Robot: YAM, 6 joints.
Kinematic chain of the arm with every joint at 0, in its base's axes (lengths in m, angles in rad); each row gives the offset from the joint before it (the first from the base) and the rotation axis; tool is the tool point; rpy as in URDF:
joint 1: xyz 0 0 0.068 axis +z
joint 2: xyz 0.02 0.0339 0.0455 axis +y
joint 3: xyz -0.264 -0.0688 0 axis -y
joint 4: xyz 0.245 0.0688 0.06 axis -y
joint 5: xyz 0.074 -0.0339 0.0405 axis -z
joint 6: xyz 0.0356 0 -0.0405 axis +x
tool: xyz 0 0 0 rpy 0 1.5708 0
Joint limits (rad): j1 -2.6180..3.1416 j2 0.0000..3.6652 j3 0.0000..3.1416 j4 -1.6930..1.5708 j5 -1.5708..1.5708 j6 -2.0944..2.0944
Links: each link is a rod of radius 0.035 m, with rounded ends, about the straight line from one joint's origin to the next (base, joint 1, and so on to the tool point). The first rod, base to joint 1, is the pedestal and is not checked.
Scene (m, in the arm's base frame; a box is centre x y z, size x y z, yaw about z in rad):
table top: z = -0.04
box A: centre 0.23 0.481 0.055 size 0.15 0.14 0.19 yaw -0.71
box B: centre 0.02 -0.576 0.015 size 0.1 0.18 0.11 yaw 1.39
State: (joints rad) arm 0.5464 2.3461 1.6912 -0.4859 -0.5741 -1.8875
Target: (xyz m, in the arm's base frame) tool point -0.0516 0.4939 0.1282
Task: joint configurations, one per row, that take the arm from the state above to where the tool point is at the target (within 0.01 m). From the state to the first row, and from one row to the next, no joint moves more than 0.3 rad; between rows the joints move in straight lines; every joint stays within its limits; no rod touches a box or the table.
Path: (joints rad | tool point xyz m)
1: 0.7337 2.1601 1.5855 -0.7540 -0.7566 -1.9392 | 0.3022 0.3054 0.1532
2: 0.9209 1.9741 1.4798 -1.0222 -0.9391 -1.9909 | 0.2028 0.3143 0.1980
3: 1.1082 1.7881 1.3741 -1.2903 -1.1217 -2.0427 | 0.1112 0.2948 0.2390
4: 1.2954 1.6020 1.2684 -1.5584 -1.3042 -2.0944 | 0.0358 0.2529 0.2747
5: 1.3797 1.7893 1.3933 -1.2806 -1.1363 -2.0427 | 0.0285 0.3174 0.2436
6: 1.4640 1.9766 1.5182 -1.0027 -0.9685 -1.9909 | 0.0114 0.3817 0.2078
7: 1.5482 2.1639 1.6431 -0.7249 -0.8006 -1.9392 | -0.0156 0.4419 0.1689
8: 1.6325 2.3512 1.7680 -0.4470 -0.6328 -1.8875 | -0.0516 0.4939 0.1282

